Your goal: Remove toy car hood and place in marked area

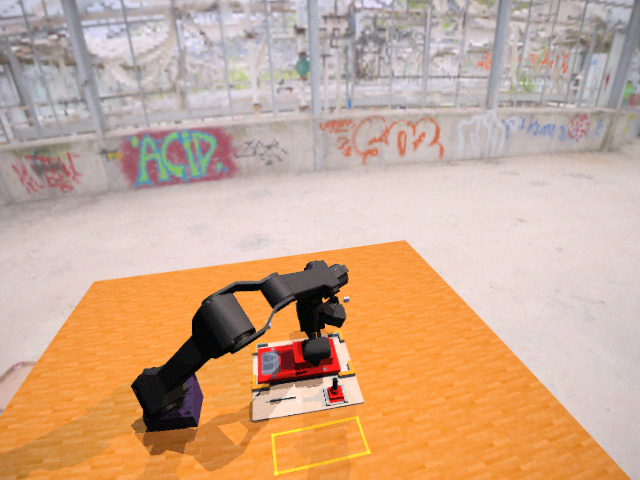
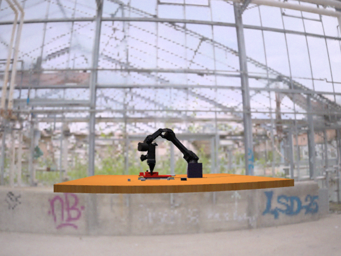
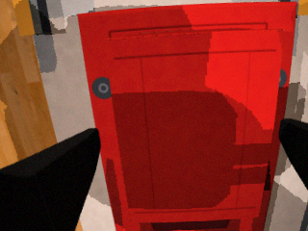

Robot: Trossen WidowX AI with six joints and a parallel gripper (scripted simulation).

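Right now my gripper tip is right at the red hood. Also, from my gripper tip: black wheel 220 mm to the left, 200 mm behind, 30 mm below.
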